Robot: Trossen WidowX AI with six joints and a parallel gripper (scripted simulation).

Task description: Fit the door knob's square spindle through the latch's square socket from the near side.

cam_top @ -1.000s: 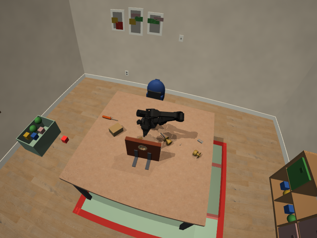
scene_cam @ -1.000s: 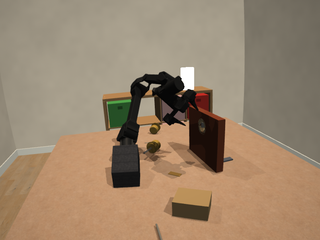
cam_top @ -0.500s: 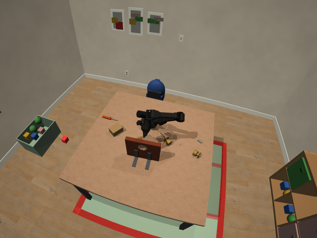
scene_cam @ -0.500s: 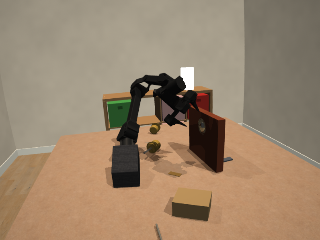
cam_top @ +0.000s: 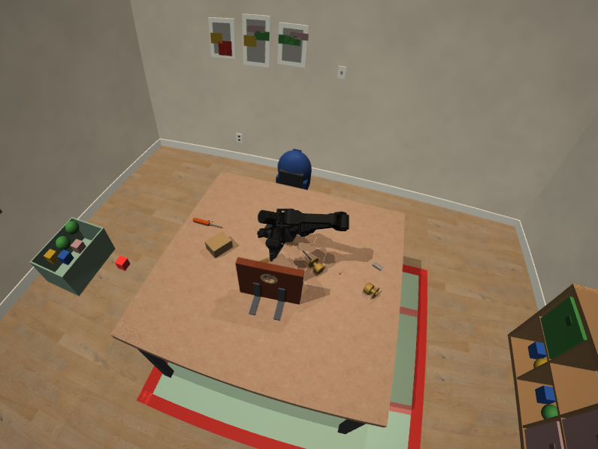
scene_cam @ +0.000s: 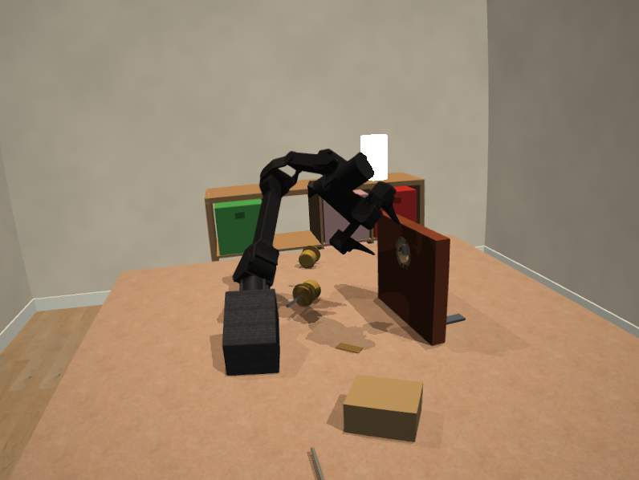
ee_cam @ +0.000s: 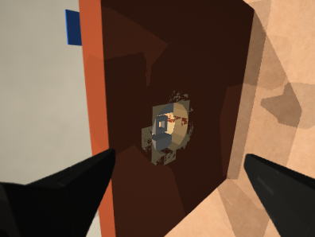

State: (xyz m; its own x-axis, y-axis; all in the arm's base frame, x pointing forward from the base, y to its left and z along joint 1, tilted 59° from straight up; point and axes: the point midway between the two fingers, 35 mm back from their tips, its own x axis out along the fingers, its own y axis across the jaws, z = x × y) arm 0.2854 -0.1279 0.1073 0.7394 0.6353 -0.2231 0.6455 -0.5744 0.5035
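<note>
Now: hand 9 cm above the dark red wooden door panel, 8 cm short of it and 2 cm to the right of it. Also, from my hand: screwdriver: 52 cm to the right, 23 cm below, 19 cm behind; tan box: 36 cm to the right, 21 cm below, 7 cm behind; flat plate: 24 cm below, 10 cm to the right, 9 cm behind.
</note>
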